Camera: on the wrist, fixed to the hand. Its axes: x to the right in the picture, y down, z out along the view.
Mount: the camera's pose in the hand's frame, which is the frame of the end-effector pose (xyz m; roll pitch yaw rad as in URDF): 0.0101 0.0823 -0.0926 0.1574 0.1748 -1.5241
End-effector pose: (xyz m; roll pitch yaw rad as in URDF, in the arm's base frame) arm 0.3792 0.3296 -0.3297 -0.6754 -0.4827 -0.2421
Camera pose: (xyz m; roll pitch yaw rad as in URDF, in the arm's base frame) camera 0.4452 0.3198 -0.4346 0.6685 -0.4621 -2.0174
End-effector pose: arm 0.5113 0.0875 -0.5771 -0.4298 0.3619 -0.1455
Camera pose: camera 0.4844 0.1281 -0.6915 -0.2336 -0.2210 -1.5804
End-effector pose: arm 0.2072 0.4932 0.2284 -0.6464 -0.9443 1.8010
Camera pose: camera 0.1734 0.5941 0.1642 1.1399 -0.3081 -0.1353
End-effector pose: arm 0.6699 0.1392 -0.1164 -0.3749 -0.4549 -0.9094
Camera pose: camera 0.7405 0.1179 -0.2164 0.6043 -0.1997 -2.5270
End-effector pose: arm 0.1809 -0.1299 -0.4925 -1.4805 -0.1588 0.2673
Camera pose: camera 0.2267 -0.2053 -0.5801 0.5646 -1.2839 -1.6915
